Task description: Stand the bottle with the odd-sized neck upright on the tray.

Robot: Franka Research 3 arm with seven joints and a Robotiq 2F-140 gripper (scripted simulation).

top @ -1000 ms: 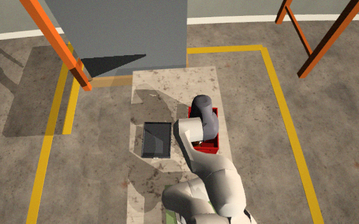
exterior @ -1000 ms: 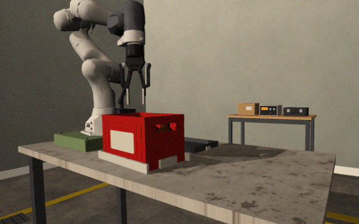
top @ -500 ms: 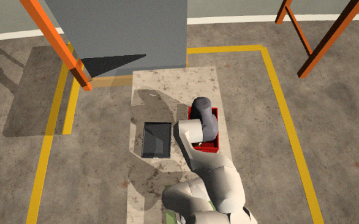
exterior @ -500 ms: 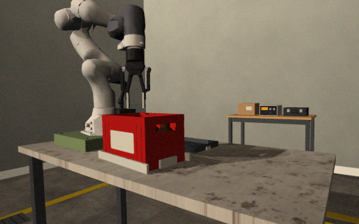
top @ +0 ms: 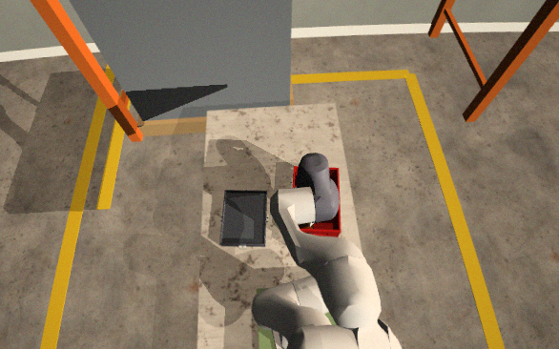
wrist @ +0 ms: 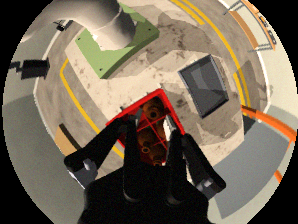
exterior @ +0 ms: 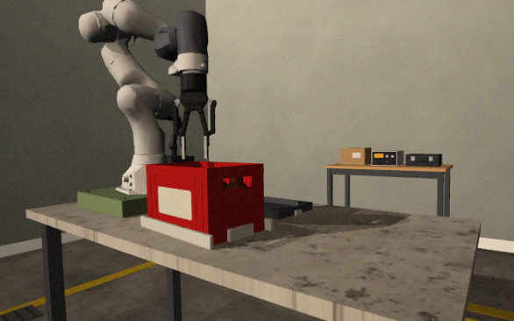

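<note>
Right now my hand is 90 mm short of the red crate, 50 mm to the left of it and 130 mm above it. Round my hand: dark tray 80 mm ahead, 250 mm to the left, 200 mm below; then brown bottle 90 mm ahead, 90 mm to the right, 130 mm below.
</note>
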